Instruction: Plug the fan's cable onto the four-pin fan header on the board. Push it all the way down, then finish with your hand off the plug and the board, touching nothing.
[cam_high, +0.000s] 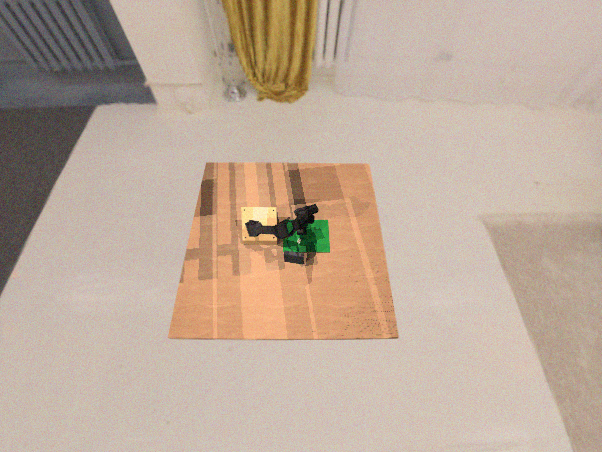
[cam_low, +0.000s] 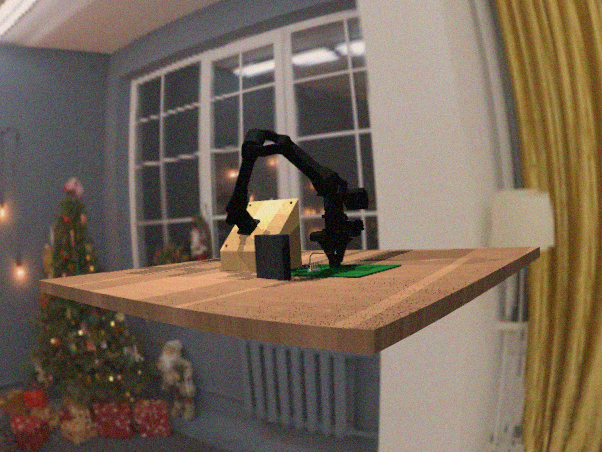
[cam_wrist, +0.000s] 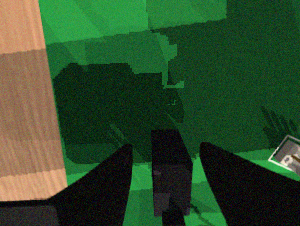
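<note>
The fan header is 10 cm to the right of my gripper tip and 2 cm below it. The rest, counted from my gripper tip: board (4 cm ahead, 5 cm to the right, 3 cm below); black fan (2 cm behind, 23 cm to the right, 4 cm above); fan plug (1 cm behind, 1 cm above).
</note>
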